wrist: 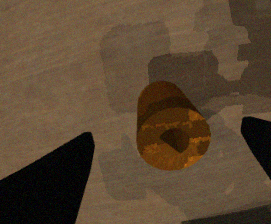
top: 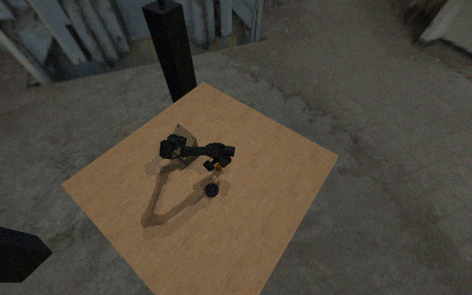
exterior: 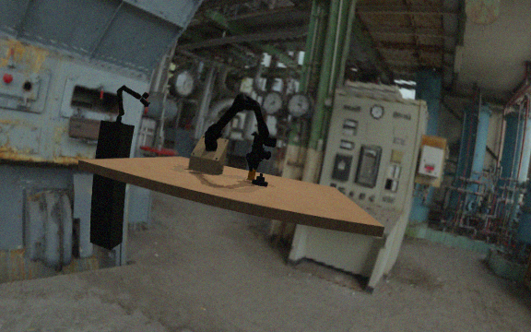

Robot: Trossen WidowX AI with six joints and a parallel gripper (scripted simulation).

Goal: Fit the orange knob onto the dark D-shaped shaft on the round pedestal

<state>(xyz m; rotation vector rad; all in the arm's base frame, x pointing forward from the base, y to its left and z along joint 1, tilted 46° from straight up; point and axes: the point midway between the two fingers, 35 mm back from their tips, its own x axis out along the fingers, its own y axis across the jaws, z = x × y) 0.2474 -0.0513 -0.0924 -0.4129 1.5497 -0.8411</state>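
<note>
Now: gripper tip 2 cm above the orange knob. The rest, counted from my gripper tip: dark round pedestal 15 cm to the right, 5 cm ahead, 2 cm below.
</note>
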